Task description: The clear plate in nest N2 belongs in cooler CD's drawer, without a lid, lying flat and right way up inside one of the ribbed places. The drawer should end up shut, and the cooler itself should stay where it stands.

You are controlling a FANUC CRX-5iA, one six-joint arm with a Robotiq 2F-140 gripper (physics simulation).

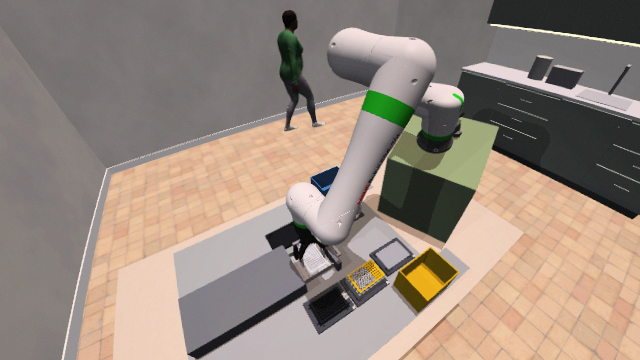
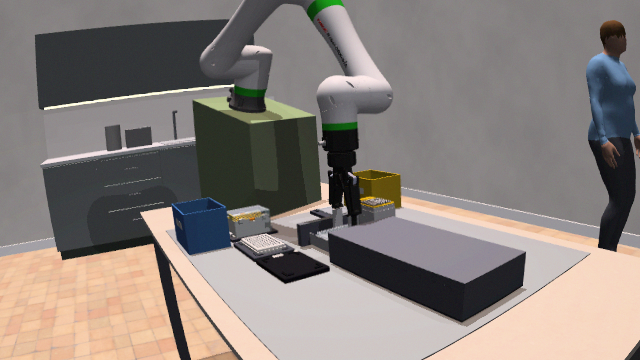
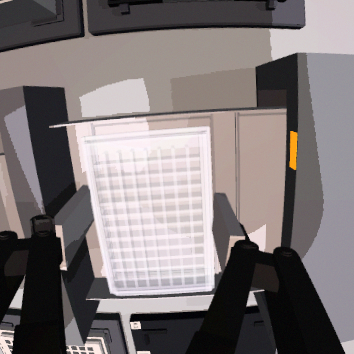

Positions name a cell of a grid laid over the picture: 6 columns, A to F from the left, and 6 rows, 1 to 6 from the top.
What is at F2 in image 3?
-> A grey cooler.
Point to a nest N2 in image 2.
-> At C5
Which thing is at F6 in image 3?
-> My gripper.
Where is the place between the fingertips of my gripper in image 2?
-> At D4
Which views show the grey cooler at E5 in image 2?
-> Image 1, image 2 and image 3: all of them.
